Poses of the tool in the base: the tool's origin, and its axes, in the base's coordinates. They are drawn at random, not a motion.
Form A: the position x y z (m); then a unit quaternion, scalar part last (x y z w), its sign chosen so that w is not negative.
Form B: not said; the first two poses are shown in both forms.
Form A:
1: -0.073 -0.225 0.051 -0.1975 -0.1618 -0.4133 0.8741
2: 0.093 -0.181 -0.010 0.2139 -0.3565 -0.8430 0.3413
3: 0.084 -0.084 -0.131 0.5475 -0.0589 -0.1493 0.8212
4: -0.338 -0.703 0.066 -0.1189 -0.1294 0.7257 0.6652
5: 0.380 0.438 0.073 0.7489 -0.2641 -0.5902 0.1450
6: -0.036 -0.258 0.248 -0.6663 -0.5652 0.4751 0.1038
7: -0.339 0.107 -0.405 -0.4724 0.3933 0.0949 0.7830
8: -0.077 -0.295 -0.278 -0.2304 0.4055 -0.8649 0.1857
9: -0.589 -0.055 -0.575 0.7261 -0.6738 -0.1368 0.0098
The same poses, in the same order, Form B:
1:
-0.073 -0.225 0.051
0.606 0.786 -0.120
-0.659 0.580 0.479
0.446 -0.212 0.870

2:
0.093 -0.181 -0.010
-0.676 0.423 -0.604
-0.728 -0.513 0.455
-0.117 0.747 0.654

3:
0.084 -0.084 -0.131
0.948 0.181 -0.260
-0.310 0.356 -0.882
-0.067 0.917 0.393

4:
-0.338 -0.703 0.066
-0.087 -0.935 -0.345
0.996 -0.082 -0.030
0.000 -0.346 0.938

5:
0.380 0.438 0.073
0.164 -0.224 -0.961
-0.567 -0.818 0.095
-0.807 0.529 -0.261

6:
-0.036 -0.258 0.248
-0.090 0.655 -0.751
0.852 -0.339 -0.399
-0.516 -0.675 -0.527

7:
-0.339 0.107 -0.405
0.673 -0.520 0.526
-0.223 0.536 0.814
-0.706 -0.665 0.244

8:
-0.077 -0.295 -0.278
-0.825 0.134 0.549
-0.508 -0.602 -0.616
0.248 -0.787 0.565

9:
-0.589 -0.055 -0.575
0.055 -0.976 -0.212
-0.981 -0.092 0.170
-0.185 0.199 -0.962

